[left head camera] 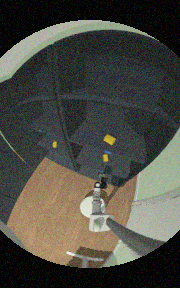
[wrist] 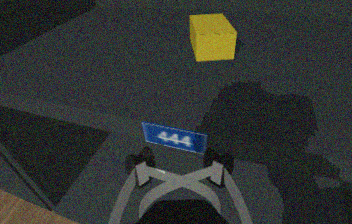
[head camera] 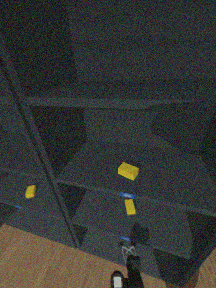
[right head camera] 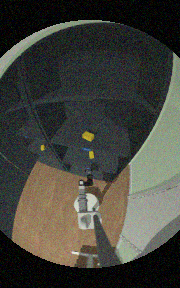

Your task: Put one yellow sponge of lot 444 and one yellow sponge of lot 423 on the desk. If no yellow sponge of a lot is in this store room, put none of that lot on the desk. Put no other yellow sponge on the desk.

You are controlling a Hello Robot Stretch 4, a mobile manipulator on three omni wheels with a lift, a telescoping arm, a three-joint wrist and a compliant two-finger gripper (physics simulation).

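Frame: origin at the robot's base, x ahead, y left, z up, level; millimetres.
Where they show: gripper, fingertip midpoint: (left head camera: pixel 100 172) (wrist: pixel 178 159) (head camera: pixel 126 242) (right head camera: pixel 88 169).
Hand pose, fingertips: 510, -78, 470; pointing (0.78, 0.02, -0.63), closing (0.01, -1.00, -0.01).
Things, the pixels of their top centre, and the offset from my fingertips, as dx, dy, dz. "pt": a spot on its surface instead. Level surfaces: height alone.
- blue label, surface spot: (wrist: pixel 175 137) (head camera: pixel 125 238) pt +15, +3, +22
- third yellow sponge, middle of its top: (head camera: pixel 30 189) (left head camera: pixel 54 143) (right head camera: pixel 41 146) +431, +834, +81
- Wooden floor, its level: dz -497
A yellow sponge (head camera: pixel 130 207) (left head camera: pixel 105 158) (right head camera: pixel 91 155) (wrist: pixel 212 40) lies on a low shelf, behind a blue label (head camera: pixel 125 238) (wrist: pixel 175 137) that reads 444 in the wrist view. Another yellow sponge (head camera: pixel 128 171) (left head camera: pixel 109 139) (right head camera: pixel 88 136) lies one shelf higher, behind a blue label (head camera: pixel 127 195) too blurred to read. A third yellow sponge (head camera: pixel 30 191) (left head camera: pixel 55 144) (right head camera: pixel 42 147) lies in the left bay; its label (head camera: pixel 18 206) is unreadable. My gripper (head camera: pixel 128 247) (wrist: pixel 178 159) is open and empty, in front of the 444 shelf edge, apart from the sponge. The desk does not show.
The dark shelf unit (head camera: pixel 100 103) fills most of the head view, with an upright divider (head camera: pixel 34 135) left of the gripper. Wooden floor (head camera: pixel 30 255) (left head camera: pixel 40 200) (right head camera: pixel 45 200) lies in front of it. A pale green wall (left head camera: pixel 160 165) (right head camera: pixel 150 165) stands to the right.
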